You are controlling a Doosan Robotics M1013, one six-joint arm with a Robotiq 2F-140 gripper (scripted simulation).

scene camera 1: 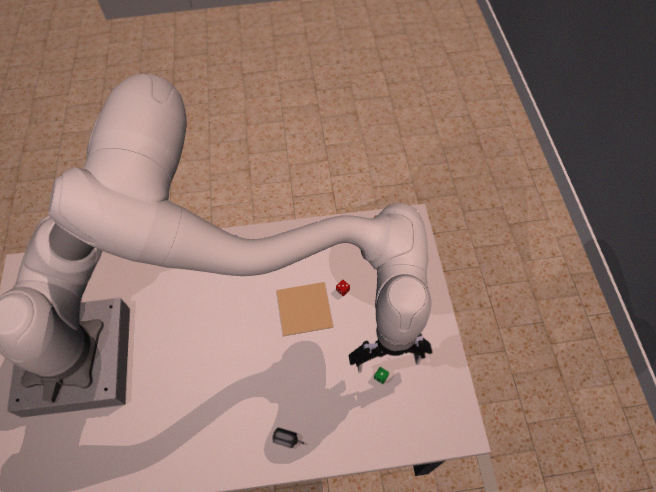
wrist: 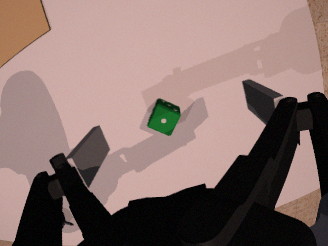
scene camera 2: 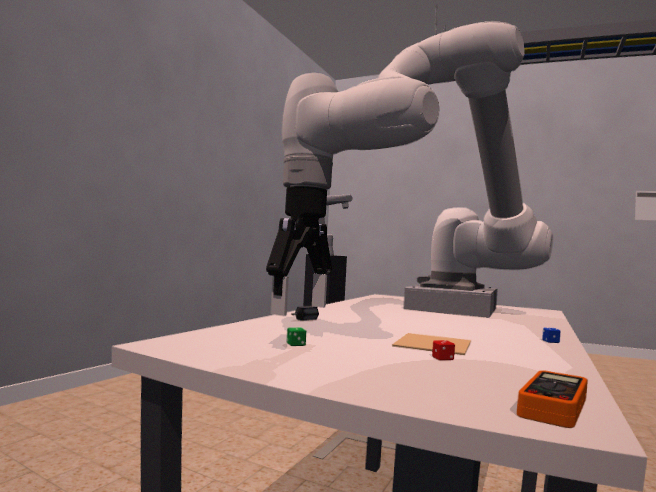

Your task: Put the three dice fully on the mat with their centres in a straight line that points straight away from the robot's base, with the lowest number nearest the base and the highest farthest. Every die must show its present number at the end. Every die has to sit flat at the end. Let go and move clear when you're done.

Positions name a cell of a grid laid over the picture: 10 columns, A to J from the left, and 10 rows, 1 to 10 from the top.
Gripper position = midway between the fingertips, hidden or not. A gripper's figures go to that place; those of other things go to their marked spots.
Labels:
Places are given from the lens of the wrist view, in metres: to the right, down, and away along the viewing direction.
gripper (wrist: F5): 0.01, 0.00, 0.19
green die (wrist: F5): 0.00, -0.01, 0.23

